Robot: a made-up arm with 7 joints. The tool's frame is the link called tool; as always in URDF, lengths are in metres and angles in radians. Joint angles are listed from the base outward.
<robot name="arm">
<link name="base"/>
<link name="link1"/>
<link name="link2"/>
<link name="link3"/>
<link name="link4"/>
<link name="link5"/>
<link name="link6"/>
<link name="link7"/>
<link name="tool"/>
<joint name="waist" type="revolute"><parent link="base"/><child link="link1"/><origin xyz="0 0 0" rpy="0 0 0"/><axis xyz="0.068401 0.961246 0.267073"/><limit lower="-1.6" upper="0.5"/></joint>
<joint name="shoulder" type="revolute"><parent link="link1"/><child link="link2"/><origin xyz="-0.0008 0.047 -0.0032" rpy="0 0 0"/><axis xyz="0.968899 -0.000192 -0.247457"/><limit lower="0" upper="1.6"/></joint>
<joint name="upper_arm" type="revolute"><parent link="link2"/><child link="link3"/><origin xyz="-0.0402 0.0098 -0.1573" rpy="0 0 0"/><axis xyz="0.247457 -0.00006 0.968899"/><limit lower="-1.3" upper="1.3"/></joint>
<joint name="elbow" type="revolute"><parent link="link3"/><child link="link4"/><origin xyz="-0.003 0 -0.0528" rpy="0 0 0"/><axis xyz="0.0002 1 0.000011"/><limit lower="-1.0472" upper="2.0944"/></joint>
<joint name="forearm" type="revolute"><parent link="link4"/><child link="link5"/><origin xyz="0.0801 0.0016 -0.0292" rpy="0 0 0"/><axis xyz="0.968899 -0.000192 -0.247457"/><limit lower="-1.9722" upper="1.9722"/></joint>
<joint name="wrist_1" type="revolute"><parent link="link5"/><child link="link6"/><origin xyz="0.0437 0 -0.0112" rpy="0 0 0"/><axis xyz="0.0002 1 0.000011"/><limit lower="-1.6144" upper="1.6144"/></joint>
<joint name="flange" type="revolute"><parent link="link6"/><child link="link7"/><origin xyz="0.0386 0 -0.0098" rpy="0 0 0"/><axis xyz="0.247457 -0.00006 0.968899"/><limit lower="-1.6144" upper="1.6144"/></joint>
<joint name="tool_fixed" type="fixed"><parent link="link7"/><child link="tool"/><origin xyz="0 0 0" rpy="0 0.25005 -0.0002"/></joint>
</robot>
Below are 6 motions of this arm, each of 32 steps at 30 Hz.
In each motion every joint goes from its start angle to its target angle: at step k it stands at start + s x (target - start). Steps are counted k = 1, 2, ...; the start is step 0. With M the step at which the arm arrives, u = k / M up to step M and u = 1 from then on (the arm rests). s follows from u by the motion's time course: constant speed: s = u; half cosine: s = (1 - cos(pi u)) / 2; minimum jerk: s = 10 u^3 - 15 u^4 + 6 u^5.
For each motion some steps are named. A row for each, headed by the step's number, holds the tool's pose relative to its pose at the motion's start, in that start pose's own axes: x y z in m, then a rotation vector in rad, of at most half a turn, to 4 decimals.
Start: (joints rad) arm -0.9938 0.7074 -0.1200 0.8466 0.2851 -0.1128 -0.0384
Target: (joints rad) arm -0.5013 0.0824 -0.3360 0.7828 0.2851 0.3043 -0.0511
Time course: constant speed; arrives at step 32
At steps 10, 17, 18, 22, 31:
10: -0.0255 -0.0938 -0.0104 -0.0754 0.1504 -0.2563
17: -0.0562 -0.1544 -0.0107 -0.1281 0.2538 -0.4315
18: -0.0614 -0.1626 -0.0101 -0.1357 0.2684 -0.4562
22: -0.0833 -0.1938 -0.0065 -0.1665 0.3258 -0.5543
31: -0.1390 -0.2543 0.0110 -0.2384 0.4497 -0.7697

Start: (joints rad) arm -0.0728 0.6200 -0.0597 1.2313 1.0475 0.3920 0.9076
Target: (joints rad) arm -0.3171 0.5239 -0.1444 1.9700 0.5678 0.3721 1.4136
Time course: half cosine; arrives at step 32
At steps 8, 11, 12, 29, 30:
8: -0.0058 -0.0046 0.0019 -0.0029 0.0489 -0.0170
11: -0.0107 -0.0074 0.0031 0.0004 0.0897 -0.0285
12: -0.0127 -0.0082 0.0035 0.0031 0.1054 -0.0323
29: -0.0440 -0.0066 0.0046 0.1361 0.3430 -0.0513
30: -0.0446 -0.0063 0.0045 0.1400 0.3470 -0.0509

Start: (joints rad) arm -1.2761 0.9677 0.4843 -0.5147 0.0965 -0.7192 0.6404
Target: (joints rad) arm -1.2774 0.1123 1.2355 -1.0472 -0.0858 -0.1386 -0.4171
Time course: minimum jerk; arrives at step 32
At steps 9, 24, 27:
9: -0.0019 0.0055 0.0103 0.0806 0.0428 0.0008
24: -0.0300 0.0225 0.0914 0.3619 0.5543 -0.1189
27: -0.0323 0.0212 0.1009 0.3658 0.6239 -0.1403

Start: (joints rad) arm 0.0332 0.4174 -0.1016 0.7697 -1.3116 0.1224 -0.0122
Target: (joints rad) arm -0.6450 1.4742 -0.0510 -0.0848 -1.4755 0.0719 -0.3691
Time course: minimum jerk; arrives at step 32
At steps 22, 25, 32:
22: -0.1789 -0.2126 0.2514 0.8250 -0.8302 -1.0953
25: -0.2200 -0.2303 0.2550 0.9765 -0.9033 -1.2015
32: -0.2481 -0.2399 0.2535 1.0869 -0.9475 -1.2653

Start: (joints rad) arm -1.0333 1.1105 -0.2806 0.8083 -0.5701 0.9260 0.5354
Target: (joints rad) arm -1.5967 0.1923 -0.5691 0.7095 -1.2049 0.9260 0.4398
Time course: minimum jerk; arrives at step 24
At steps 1, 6, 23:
1: -0.0001 -0.0002 0.0001 -0.0002 -0.0002 -0.0011
6: -0.0183 -0.0324 0.0128 -0.0269 -0.0261 -0.1633
23: -0.3290 -0.1712 0.0867 0.1103 -0.3672 -1.5053

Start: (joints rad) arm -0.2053 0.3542 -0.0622 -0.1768 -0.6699 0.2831 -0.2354
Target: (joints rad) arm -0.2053 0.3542 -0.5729 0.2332 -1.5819 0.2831 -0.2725
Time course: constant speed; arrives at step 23
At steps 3, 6, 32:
3: 0.0033 -0.0045 -0.0142 -0.1363 0.0532 -0.0538
6: 0.0053 -0.0094 -0.0284 -0.2723 0.1079 -0.0973
32: -0.0064 -0.0379 -0.1038 -1.0080 0.4182 -0.1351

